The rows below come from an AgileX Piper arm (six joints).
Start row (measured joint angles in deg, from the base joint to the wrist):
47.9 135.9 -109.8 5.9 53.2 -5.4
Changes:
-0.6 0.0 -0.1 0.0 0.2 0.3
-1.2 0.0 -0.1 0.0 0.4 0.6
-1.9 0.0 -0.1 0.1 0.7 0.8
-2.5 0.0 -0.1 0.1 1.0 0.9
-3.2 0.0 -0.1 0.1 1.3 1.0
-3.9 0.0 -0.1 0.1 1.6 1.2
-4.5 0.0 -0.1 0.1 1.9 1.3
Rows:
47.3 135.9 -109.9 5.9 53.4 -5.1
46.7 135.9 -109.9 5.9 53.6 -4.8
46.0 135.9 -109.9 6.0 53.9 -4.6
45.4 135.9 -109.9 6.0 54.2 -4.5
44.7 135.9 -109.9 6.0 54.5 -4.4
44.0 135.9 -109.9 6.0 54.8 -4.2
43.4 135.9 -109.9 6.0 55.1 -4.1

